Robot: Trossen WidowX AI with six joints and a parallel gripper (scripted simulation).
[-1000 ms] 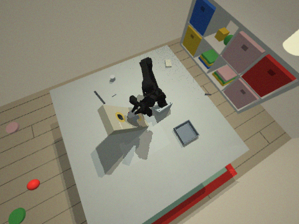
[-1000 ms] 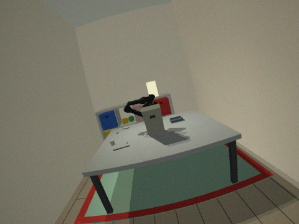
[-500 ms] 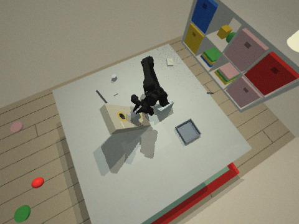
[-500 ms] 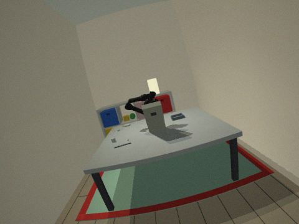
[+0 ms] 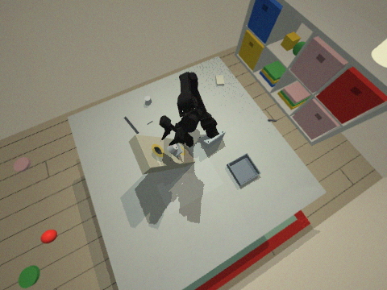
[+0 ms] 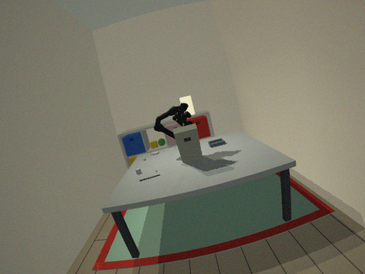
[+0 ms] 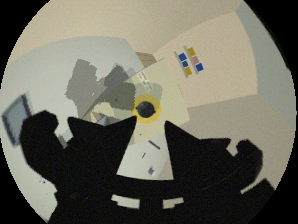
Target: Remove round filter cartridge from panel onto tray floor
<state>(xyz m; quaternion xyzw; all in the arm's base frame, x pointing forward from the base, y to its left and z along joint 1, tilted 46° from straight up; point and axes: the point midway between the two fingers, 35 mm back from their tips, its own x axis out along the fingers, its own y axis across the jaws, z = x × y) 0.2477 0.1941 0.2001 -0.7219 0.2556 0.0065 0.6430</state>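
Right now my gripper tip is 3 cm past the round grey filter cartridge and 12 cm above it. Round my gripper tip: beige service panel: 2 cm ahead, 14 cm below; small white cylinder: 4 cm behind, 49 cm to the right, 28 cm below; grey tray: 36 cm behind, 29 cm to the left, 29 cm below.
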